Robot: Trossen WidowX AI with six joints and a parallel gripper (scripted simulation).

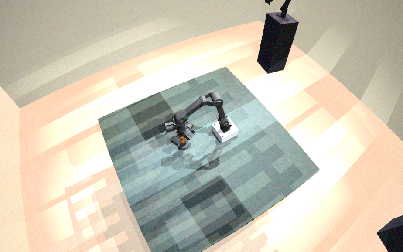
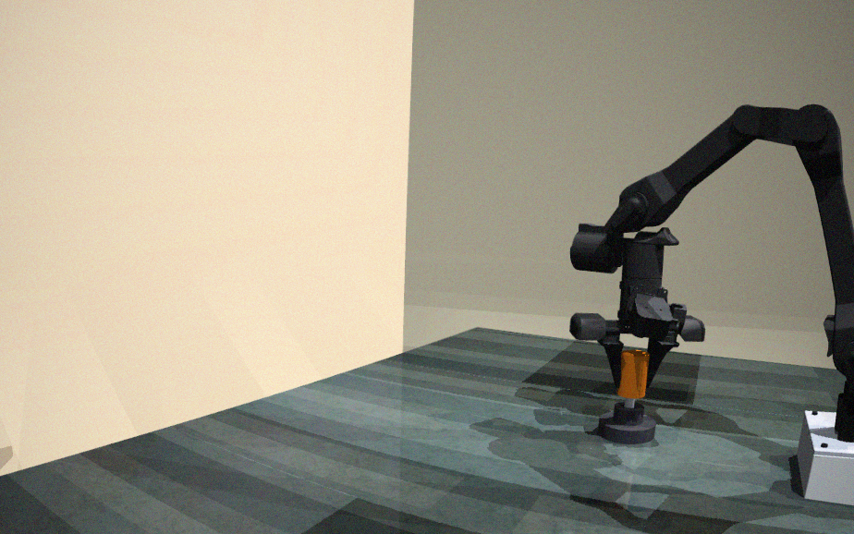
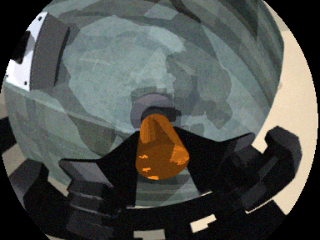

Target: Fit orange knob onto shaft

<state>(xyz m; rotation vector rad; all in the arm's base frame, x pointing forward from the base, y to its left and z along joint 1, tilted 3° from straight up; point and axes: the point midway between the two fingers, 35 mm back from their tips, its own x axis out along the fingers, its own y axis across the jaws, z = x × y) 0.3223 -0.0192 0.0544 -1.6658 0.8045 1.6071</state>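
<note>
Now: gripper tip 30 mm below the orange knob. Also, from my gripper tip: dark round pedestal (40 mm below).
</note>
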